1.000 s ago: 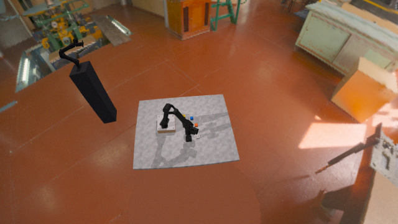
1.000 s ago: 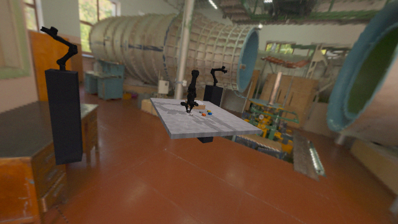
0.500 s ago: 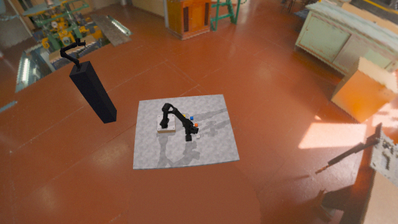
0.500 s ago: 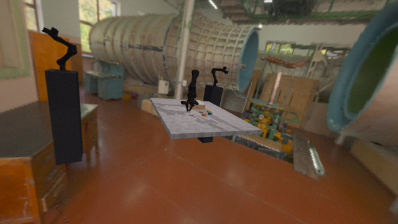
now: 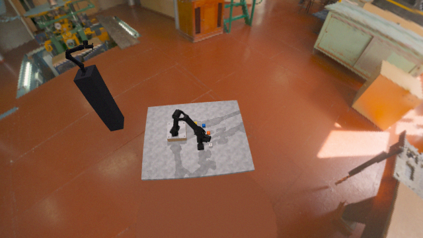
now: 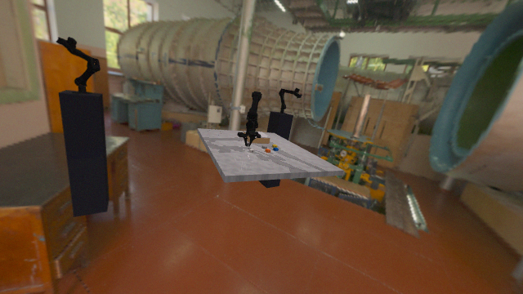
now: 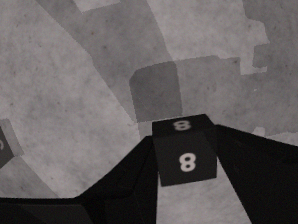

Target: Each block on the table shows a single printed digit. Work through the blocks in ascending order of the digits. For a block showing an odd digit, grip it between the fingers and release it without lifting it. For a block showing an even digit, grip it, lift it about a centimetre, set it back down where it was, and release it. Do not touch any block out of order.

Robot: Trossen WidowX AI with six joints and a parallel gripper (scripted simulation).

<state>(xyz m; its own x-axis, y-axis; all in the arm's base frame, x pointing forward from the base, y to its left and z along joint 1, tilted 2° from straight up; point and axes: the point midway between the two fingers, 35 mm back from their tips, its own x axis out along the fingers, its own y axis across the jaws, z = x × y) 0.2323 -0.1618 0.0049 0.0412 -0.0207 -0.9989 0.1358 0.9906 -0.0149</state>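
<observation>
My gripper tip is 10 mm short of the yellow block, 280 mm to the right of it and 10 mm above it. Round my gripper tip: white block (100 mm ahead, 20 mm to the right, 10 mm below); black block (10 mm behind); grey block (30 mm ahead, 150 mm to the left, 10 mm below).
</observation>
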